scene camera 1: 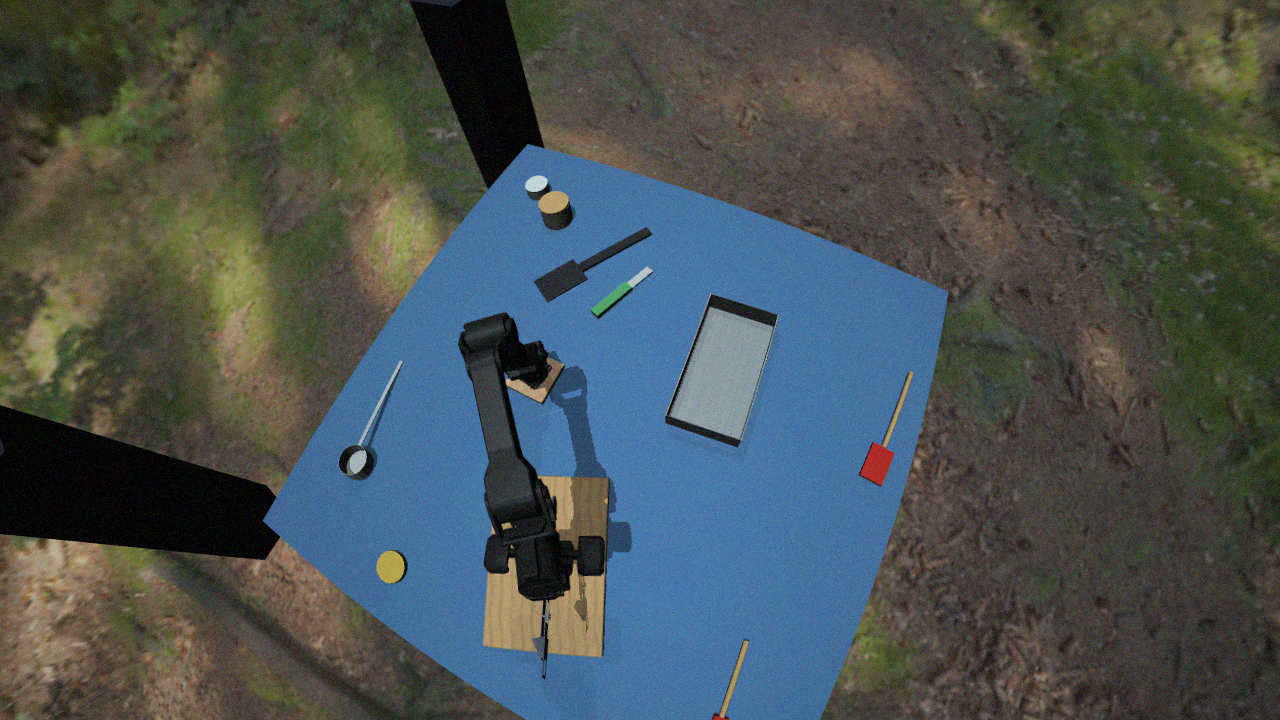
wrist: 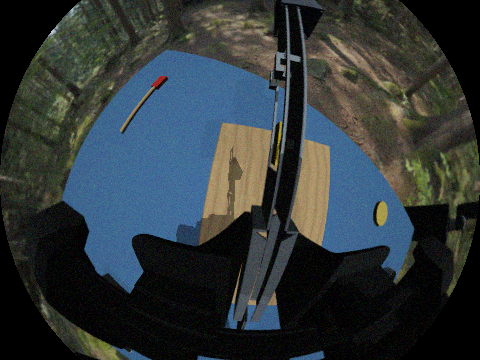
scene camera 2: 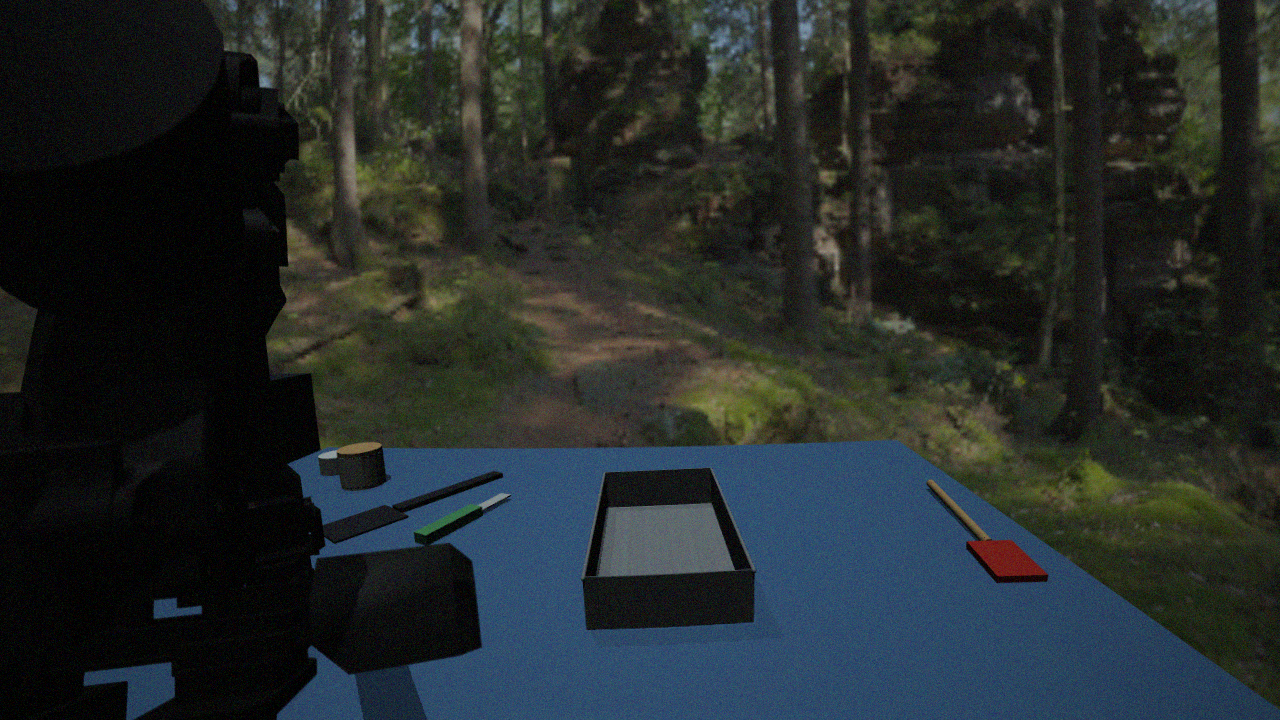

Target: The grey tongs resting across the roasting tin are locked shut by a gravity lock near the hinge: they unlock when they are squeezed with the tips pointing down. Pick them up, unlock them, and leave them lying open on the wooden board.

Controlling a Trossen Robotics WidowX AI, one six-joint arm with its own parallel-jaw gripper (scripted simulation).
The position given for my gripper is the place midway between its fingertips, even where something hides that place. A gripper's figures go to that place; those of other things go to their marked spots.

Labels:
My gripper (scene camera 1: 553, 576) is 0.87 m from the lens. A black spatula (scene camera 1: 558, 281) is 1.23 m from the lens. A green-handled knife (scene camera 1: 609, 301): 1.16 m from the lens. A yellow disc (scene camera 1: 391, 567) is 1.15 m from the lens.

